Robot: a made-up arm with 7 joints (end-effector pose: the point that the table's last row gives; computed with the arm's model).
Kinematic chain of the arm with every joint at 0, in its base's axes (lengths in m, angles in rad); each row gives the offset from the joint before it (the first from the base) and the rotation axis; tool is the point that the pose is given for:
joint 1: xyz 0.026 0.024 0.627 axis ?
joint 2: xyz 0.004 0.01 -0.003 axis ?
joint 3: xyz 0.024 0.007 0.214 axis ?
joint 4: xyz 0.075 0 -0.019 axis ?
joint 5: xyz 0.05 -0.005 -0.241 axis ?
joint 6: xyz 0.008 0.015 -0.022 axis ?
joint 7: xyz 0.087 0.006 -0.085 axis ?
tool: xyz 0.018 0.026 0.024
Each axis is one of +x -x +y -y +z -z.
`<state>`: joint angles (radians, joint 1 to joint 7).
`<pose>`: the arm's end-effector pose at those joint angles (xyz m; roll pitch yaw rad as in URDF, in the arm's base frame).
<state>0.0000 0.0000 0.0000 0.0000 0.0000 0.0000 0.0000</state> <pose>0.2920 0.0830 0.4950 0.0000 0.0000 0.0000</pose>
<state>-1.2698 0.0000 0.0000 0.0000 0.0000 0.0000 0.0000</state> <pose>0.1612 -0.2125 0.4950 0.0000 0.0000 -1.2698</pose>
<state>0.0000 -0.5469 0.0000 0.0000 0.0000 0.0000 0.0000</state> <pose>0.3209 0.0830 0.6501 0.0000 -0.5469 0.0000</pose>
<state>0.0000 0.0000 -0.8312 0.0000 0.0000 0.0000 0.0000</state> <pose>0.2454 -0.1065 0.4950 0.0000 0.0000 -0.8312</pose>
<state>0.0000 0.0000 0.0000 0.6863 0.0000 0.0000 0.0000</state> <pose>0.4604 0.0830 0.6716 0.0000 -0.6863 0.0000</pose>
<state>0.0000 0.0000 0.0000 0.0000 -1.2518 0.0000 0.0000</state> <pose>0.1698 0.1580 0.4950 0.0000 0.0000 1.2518</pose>
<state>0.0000 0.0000 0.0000 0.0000 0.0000 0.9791 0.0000</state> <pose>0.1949 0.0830 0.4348 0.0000 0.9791 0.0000</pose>
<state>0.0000 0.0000 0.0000 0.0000 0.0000 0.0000 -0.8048</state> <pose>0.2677 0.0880 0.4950 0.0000 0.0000 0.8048</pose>
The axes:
joint 1: +z
joint 2: +y
joint 3: +z
joint 4: -y
joint 5: -z
joint 6: +y
joint 7: -z

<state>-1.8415 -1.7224 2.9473 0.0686 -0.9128 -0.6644 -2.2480</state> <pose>-0.0242 -0.0700 0.4663 0.2196 -1.1534 -2.5264</pose>
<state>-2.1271 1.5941 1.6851 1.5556 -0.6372 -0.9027 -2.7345</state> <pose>0.1455 -0.4259 0.6839 -2.1208 -0.0774 0.2249</pose>
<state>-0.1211 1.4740 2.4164 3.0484 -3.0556 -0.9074 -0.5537</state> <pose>0.4567 0.1323 0.7288 -2.3772 0.0117 2.2569</pose>
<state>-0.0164 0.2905 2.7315 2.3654 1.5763 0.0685 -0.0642</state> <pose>0.0339 0.2383 1.1452 2.6341 0.0261 1.1417</pose>
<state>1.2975 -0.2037 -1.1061 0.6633 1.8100 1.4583 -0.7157</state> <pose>0.3850 0.1505 0.6535 1.8301 0.1641 -0.0164</pose>
